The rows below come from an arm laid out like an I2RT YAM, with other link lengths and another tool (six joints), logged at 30 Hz.
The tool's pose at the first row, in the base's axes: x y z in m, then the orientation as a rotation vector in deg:
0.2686, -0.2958, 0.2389, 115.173, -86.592, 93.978
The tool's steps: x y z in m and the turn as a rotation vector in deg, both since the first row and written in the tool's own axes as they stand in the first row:
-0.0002, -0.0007, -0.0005, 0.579, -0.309, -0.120
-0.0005, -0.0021, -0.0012, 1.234, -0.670, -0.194
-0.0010, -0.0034, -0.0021, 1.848, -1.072, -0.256
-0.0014, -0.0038, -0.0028, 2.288, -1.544, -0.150
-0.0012, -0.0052, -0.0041, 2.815, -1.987, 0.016
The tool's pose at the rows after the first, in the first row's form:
0.2688, -0.2950, 0.2393, 115.864, -86.242, 94.326
0.2694, -0.2937, 0.2399, 116.632, -85.922, 94.732
0.2699, -0.2922, 0.2405, 117.422, -85.648, 95.066
0.2697, -0.2913, 0.2406, 118.133, -85.698, 95.220
0.2699, -0.2899, 0.2419, 118.830, -85.766, 95.512

